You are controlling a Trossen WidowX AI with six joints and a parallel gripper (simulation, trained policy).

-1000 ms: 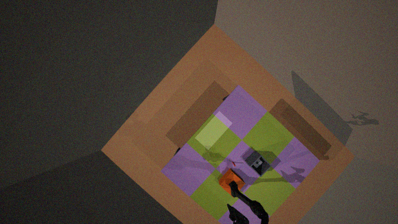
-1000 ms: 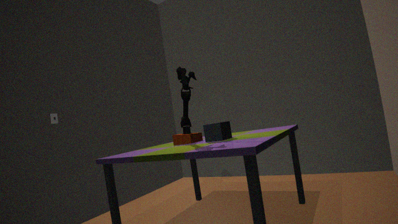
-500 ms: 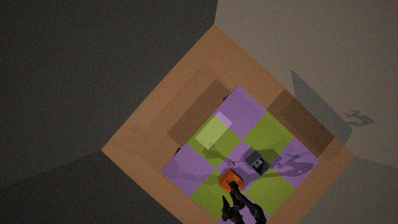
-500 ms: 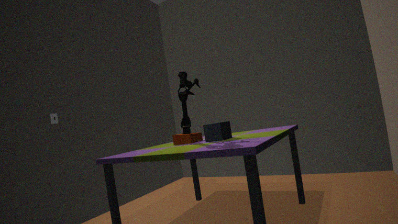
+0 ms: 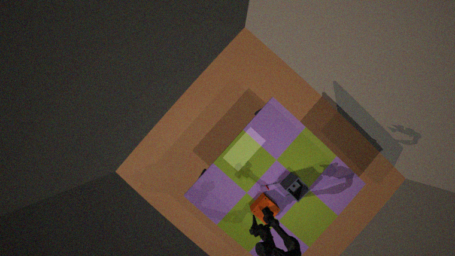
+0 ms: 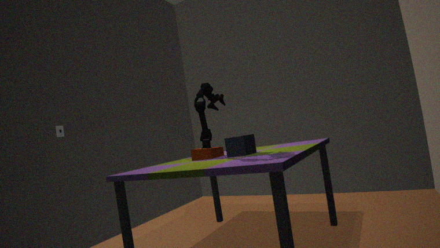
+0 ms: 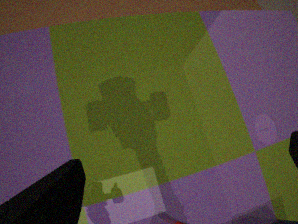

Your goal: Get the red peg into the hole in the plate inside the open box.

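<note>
Right now my gripper tip is 37 cm above the red peg, 13 cm short of it and 10 cm to the left of it.
</note>
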